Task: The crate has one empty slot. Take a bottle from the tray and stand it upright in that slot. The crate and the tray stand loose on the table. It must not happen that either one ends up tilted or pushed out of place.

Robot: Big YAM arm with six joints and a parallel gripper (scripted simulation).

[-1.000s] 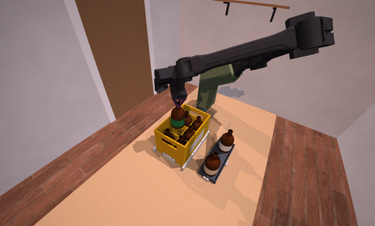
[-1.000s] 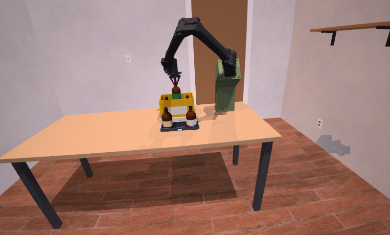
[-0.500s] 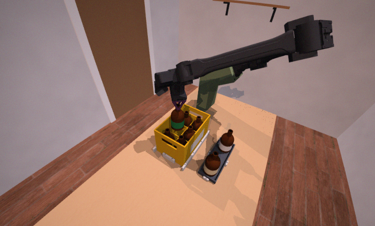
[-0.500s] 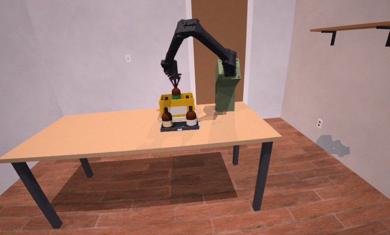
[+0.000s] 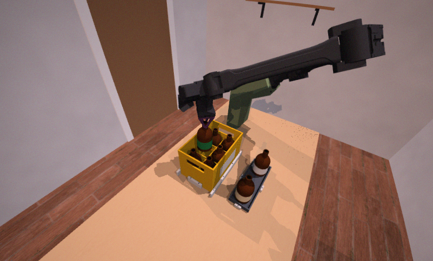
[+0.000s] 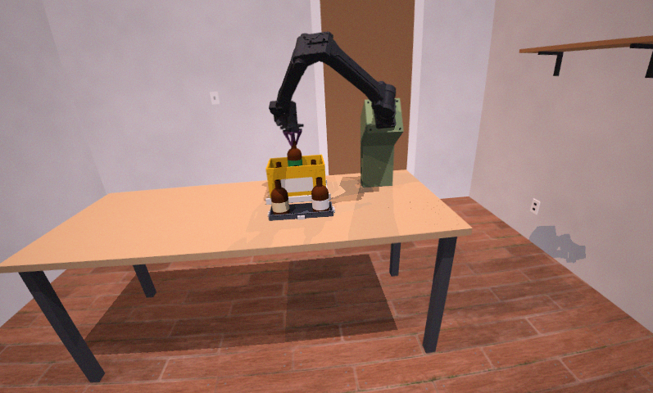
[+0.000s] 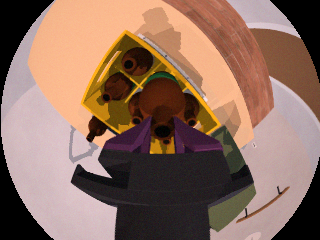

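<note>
My gripper is now 60 mm above the glass bottle. Round my hand: dark tray: 30 mm behind, 270 mm to the left, 240 mm below; yellow crate: 10 mm behind, 40 mm to the left, 170 mm below.
</note>
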